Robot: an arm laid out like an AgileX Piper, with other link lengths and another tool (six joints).
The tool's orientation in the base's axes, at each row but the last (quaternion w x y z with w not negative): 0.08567, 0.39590, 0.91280, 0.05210; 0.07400, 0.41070, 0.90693, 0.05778; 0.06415, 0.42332, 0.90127, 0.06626; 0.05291, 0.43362, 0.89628, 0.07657; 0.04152, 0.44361, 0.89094, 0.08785; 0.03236, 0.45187, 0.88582, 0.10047; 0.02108, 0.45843, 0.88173, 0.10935; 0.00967, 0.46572, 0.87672, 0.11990; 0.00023, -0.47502, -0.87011, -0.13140
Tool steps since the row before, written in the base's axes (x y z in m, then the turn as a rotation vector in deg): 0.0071, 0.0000, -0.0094, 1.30, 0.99, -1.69; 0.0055, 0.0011, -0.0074, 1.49, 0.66, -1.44; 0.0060, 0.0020, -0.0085, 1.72, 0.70, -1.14; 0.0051, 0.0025, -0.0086, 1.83, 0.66, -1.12; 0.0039, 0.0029, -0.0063, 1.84, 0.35, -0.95; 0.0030, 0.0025, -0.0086, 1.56, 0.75, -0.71; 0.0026, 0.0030, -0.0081, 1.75, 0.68, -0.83; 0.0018, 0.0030, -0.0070, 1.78, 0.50, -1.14; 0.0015, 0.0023, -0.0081, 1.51, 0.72, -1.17
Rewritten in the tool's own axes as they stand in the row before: -0.0037, 0.0035, 0.0106, 0.05, 1.33, 1.94; -0.0021, 0.0035, 0.0083, -0.35, 1.29, 1.71; -0.0018, 0.0043, 0.0095, -0.48, 1.54, 1.46; -0.0009, 0.0039, 0.0095, -0.58, 1.61, 1.46; -0.0001, 0.0035, 0.0071, -0.83, 1.46, 1.25; 0.0000, 0.0020, 0.0092, -0.34, 1.52, 1.04; 0.0004, 0.0020, 0.0088, -0.51, 1.61, 1.17; 0.0008, 0.0015, 0.0076, -0.71, 1.47, 1.44; 0.0001, 0.0006, 0.0085, -0.38, 1.35, 1.48
